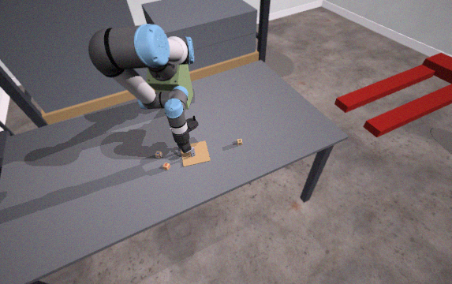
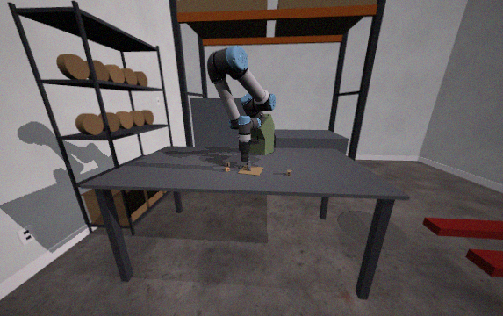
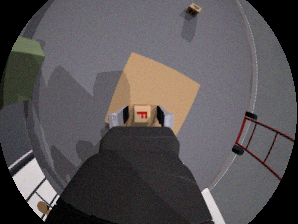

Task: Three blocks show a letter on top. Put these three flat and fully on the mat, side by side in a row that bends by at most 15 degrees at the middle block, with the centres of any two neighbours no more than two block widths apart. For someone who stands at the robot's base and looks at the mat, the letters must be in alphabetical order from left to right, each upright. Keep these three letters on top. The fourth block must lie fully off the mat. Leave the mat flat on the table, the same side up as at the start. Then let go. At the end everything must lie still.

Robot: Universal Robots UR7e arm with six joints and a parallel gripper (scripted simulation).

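My hand is 20 mm short of the tan mat, 20 mm to the right of it and 20 mm above it.
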